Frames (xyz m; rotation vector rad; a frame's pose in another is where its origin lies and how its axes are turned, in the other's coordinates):
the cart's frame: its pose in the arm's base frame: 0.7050 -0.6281 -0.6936 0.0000 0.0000 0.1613
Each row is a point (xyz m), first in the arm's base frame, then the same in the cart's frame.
Working: the arm's base frame: its pose in the cart's frame: -0.5950 0.7332 0.6936 0.0000 0.0000 -0.1613

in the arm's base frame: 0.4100 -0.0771 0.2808
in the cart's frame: -0.2027 0.5912 0.9744
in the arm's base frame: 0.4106 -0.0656 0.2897
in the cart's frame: -0.2002 0.6025 0.9833
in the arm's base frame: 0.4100 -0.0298 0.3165
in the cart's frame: -0.1951 0.6379 1.0101
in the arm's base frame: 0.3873 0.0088 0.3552
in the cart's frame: -0.2113 0.6797 1.0488
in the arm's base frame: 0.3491 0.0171 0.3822
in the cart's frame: -0.2477 0.6940 1.0758
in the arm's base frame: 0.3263 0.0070 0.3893
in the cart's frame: -0.2718 0.6877 1.0829
